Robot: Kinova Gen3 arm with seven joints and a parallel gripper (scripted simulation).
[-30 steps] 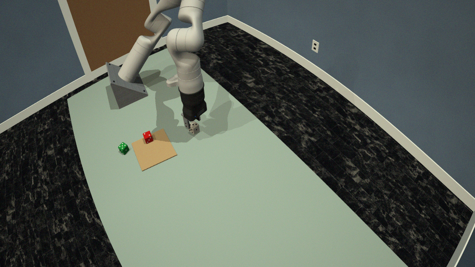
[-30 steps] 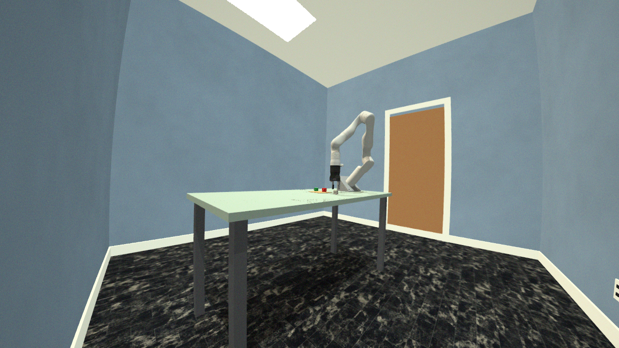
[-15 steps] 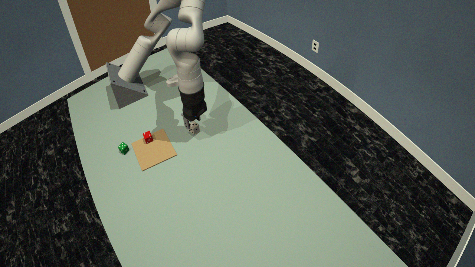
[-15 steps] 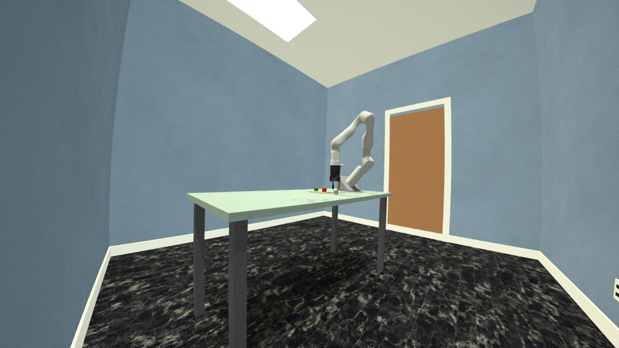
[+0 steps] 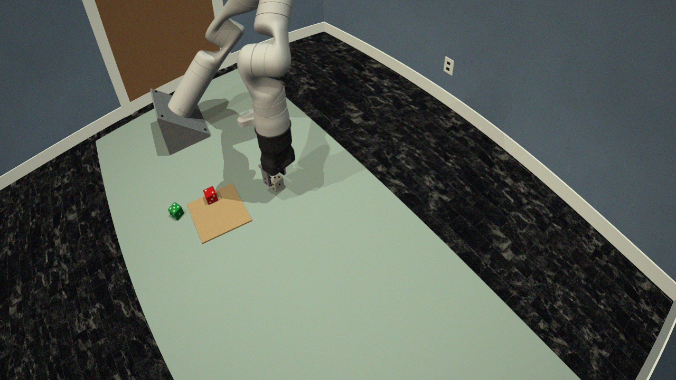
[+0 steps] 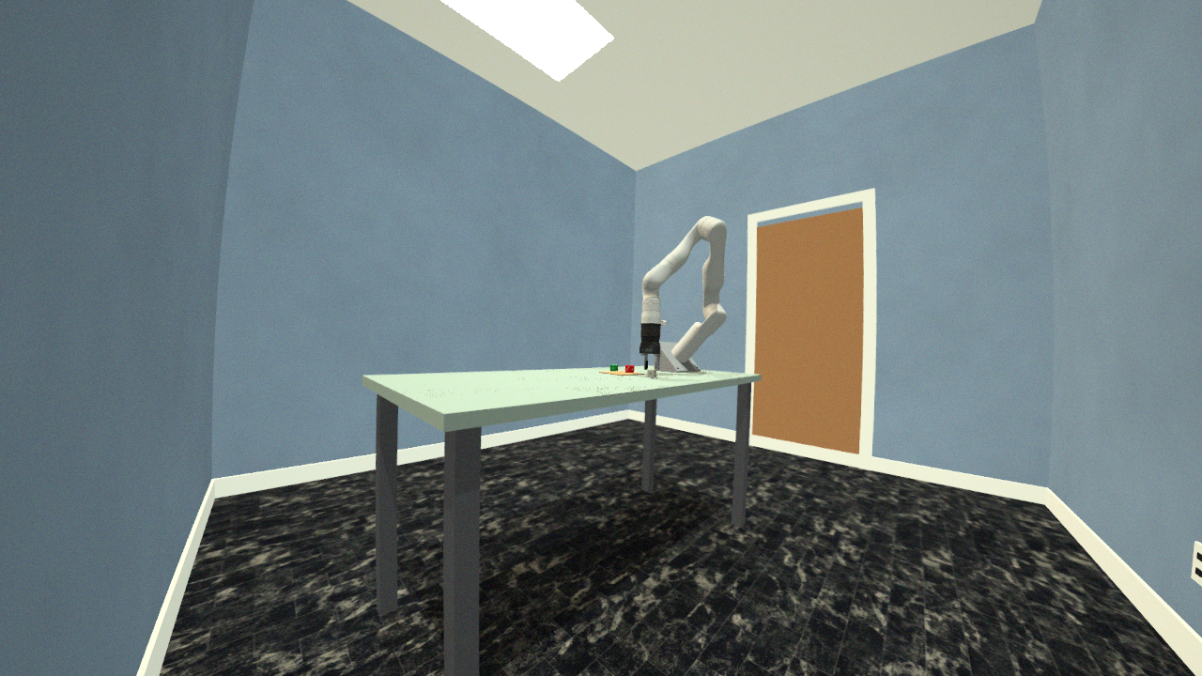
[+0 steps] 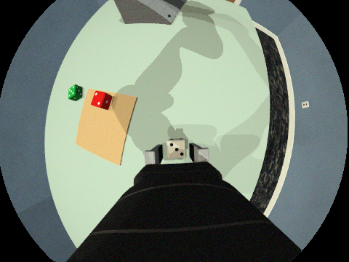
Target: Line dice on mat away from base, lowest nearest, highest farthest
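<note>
Now: hand 30 mm above the white die. The rest, counted from my hand: green die 280 mm to the right, 40 mm behind, 30 mm below; then tan mat 170 mm to the right, 40 mm below, 10 mm ahead; then red die 170 mm to the right, 40 mm behind, 30 mm below.
</note>
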